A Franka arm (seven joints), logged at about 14 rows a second.
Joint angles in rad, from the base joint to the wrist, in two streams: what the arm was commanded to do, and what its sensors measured. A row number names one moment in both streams.
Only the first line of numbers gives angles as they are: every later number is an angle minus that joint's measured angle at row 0.
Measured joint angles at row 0: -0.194, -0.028, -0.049, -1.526, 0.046, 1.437, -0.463
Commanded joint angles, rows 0 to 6: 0.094, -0.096, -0.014, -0.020, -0.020, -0.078, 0.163; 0.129, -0.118, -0.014, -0.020, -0.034, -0.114, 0.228; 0.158, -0.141, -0.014, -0.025, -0.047, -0.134, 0.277; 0.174, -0.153, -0.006, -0.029, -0.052, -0.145, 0.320; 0.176, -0.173, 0.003, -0.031, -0.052, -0.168, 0.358; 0.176, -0.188, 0.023, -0.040, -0.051, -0.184, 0.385; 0.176, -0.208, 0.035, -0.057, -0.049, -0.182, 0.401
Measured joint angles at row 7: 0.165, -0.157, 0.022, -0.010, -0.034, -0.175, 0.352
